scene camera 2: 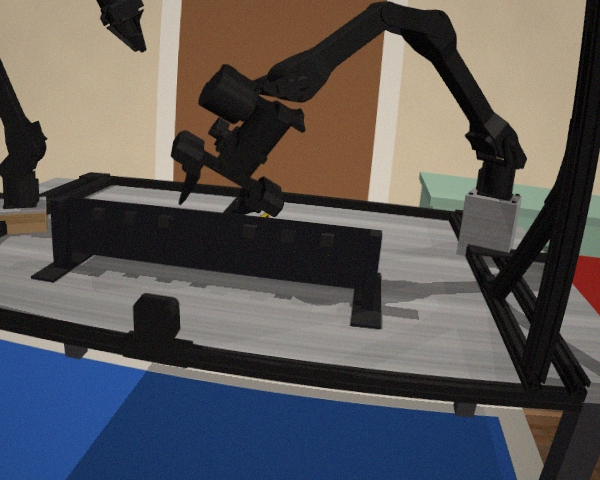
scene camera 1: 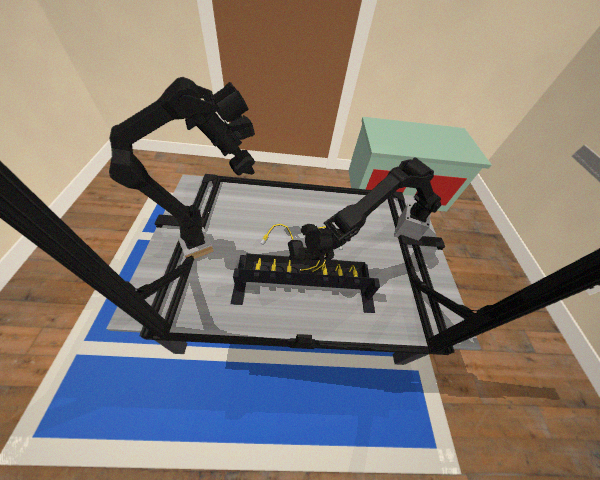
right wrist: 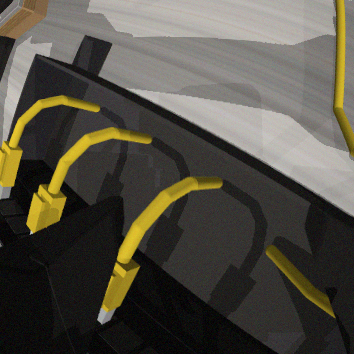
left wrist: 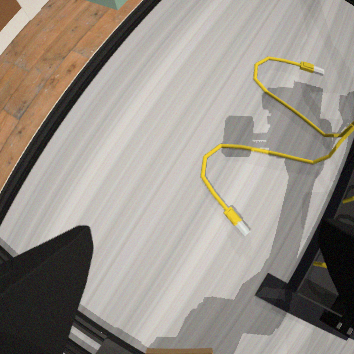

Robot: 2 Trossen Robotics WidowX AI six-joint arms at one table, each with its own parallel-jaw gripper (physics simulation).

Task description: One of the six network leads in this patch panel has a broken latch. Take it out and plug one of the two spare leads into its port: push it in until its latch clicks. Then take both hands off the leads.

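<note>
The black patch panel holds six yellow leads. Three leads stand in its left part and three in its right. Which latch is broken cannot be told. Two spare leads lie on the table behind the panel, plugs free. My left gripper is open and empty, high at the left. My right gripper is open just above and behind the panel; a yellow plug shows near one finger, not gripped.
A black frame borders the grey table. In scene camera 1, my right arm reaches over the panel's middle and hides part of the spare leads. A green cabinet stands behind the table at the right.
</note>
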